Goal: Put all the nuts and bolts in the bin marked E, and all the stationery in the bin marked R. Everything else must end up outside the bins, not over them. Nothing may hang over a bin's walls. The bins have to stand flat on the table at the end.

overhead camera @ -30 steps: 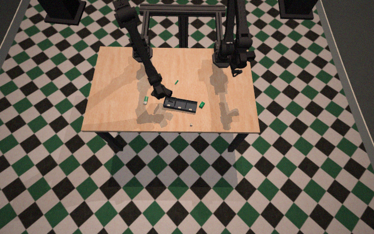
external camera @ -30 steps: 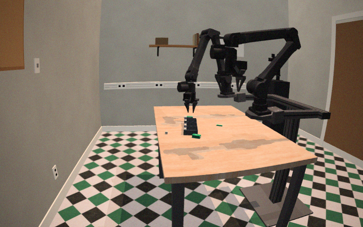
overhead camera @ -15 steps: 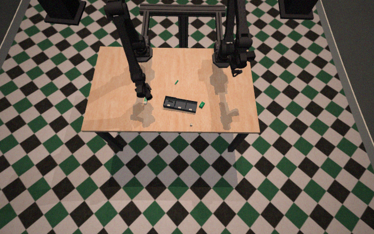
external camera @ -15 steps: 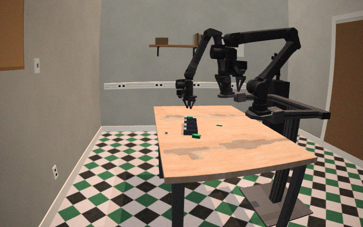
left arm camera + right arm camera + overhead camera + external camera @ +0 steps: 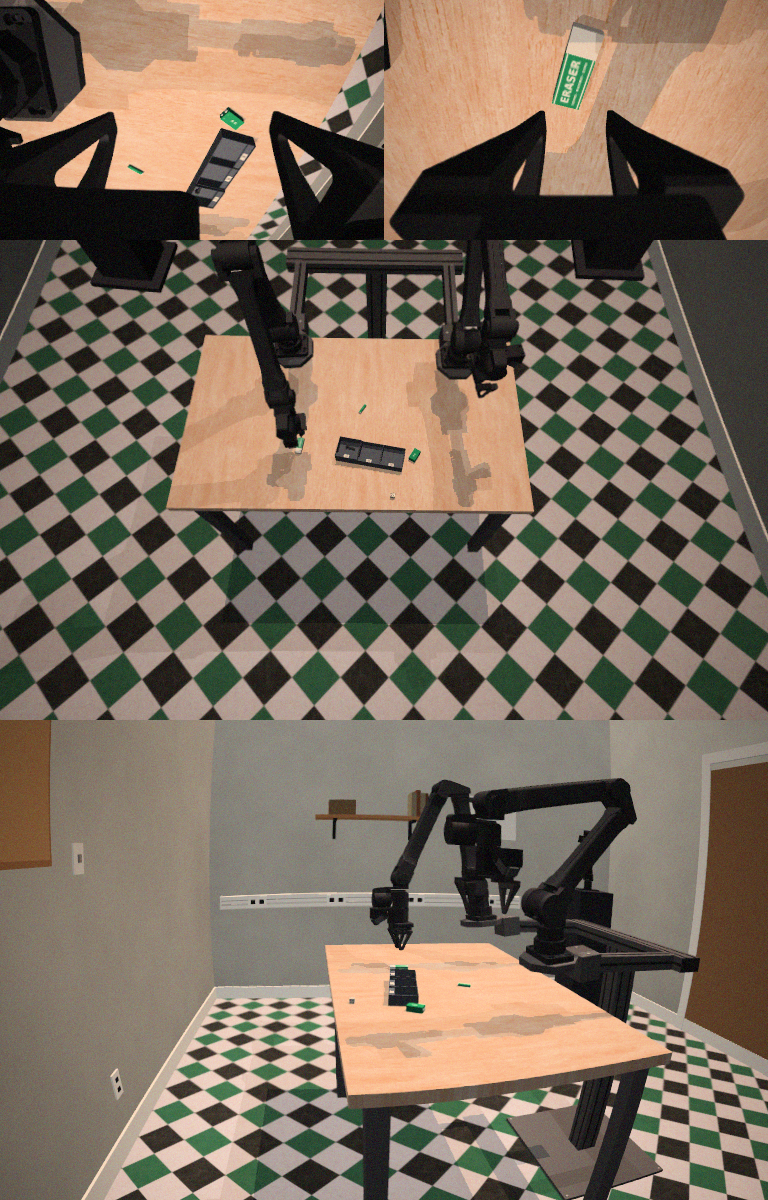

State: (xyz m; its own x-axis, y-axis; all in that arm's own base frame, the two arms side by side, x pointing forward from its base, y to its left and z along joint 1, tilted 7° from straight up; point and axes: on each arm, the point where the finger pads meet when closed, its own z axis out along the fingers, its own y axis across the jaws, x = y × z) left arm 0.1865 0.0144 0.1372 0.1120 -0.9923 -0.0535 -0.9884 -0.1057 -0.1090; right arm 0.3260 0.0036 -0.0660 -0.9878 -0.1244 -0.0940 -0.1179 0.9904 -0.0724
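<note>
My right gripper is now 8 cm above the eraser and 1 cm short of it. The rest, counted from my right hand: green cylinder: 22 cm to the left, 19 cm behind, 8 cm below; dark bin tray: 27 cm to the left, 6 cm below, 2 cm ahead; bolt: 19 cm to the left, 7 cm below, 1 cm behind.
</note>
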